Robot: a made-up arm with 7 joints. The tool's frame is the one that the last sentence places.
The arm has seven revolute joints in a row. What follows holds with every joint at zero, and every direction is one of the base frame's.
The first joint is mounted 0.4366 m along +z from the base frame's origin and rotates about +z.
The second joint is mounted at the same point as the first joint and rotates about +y.
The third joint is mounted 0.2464 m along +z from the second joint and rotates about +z.
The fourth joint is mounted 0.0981 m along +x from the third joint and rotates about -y.
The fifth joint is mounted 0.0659 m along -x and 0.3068 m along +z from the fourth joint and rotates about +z.
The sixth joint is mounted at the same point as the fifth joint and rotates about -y.
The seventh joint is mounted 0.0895 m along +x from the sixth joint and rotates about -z.
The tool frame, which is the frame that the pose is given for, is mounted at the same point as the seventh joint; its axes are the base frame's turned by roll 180, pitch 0 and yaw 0 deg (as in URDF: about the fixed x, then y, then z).
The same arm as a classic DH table. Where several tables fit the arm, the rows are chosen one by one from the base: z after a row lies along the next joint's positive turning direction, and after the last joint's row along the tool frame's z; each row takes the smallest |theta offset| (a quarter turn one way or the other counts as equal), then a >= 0, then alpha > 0; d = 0 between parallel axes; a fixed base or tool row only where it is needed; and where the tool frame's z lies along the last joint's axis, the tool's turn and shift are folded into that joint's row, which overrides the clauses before.
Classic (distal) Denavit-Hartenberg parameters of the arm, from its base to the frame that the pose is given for. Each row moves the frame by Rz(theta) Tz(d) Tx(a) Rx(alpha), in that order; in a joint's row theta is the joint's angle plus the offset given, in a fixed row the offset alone. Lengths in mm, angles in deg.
joint 1: theta0 0  d 436.6  a 0  alpha -90
joint 2: theta0 0  d 0  a 0  alpha 90
joint 3: theta0 0  d 246.4  a 98.1  alpha 90
joint 4: theta0 0  d 0  a -65.9  alpha -90
joint 5: theta0 0  d 306.8  a 0  alpha 90
joint 6: theta0 0  d 0  a 89.5  alpha 90
joint 7: theta0 0  d 0  a 0  alpha 0

